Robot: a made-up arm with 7 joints. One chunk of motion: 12 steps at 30 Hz.
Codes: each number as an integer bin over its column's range. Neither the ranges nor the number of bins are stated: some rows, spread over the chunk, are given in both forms.
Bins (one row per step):
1: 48 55 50 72 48 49 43
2: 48 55 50 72 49 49 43
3: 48 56 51 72 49 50 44
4: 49 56 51 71 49 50 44
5: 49 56 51 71 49 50 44
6: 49 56 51 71 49 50 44
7: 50 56 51 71 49 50 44
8: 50 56 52 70 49 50 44
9: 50 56 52 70 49 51 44
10: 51 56 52 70 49 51 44
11: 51 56 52 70 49 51 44
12: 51 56 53 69 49 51 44
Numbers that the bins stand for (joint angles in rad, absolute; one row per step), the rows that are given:
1: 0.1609 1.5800 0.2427 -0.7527 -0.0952 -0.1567 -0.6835
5: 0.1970 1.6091 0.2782 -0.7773 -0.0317 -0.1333 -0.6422
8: 0.2330 1.6091 0.3136 -0.8018 -0.0317 -0.1333 -0.6422
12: 0.2691 1.6091 0.3491 -0.8264 -0.0317 -0.1100 -0.6422
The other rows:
2: 0.1609 1.5800 0.2427 -0.7527 -0.0317 -0.1567 -0.6835
3: 0.1609 1.6091 0.2782 -0.7527 -0.0317 -0.1333 -0.6422
4: 0.1970 1.6091 0.2782 -0.7773 -0.0317 -0.1333 -0.6422
6: 0.1970 1.6091 0.2782 -0.7773 -0.0317 -0.1333 -0.6422
7: 0.2330 1.6091 0.2782 -0.7773 -0.0317 -0.1333 -0.6422
9: 0.2330 1.6091 0.3136 -0.8018 -0.0317 -0.1100 -0.6422
10: 0.2691 1.6091 0.3136 -0.8018 -0.0317 -0.1100 -0.6422
11: 0.2691 1.6091 0.3136 -0.8018 -0.0317 -0.1100 -0.6422

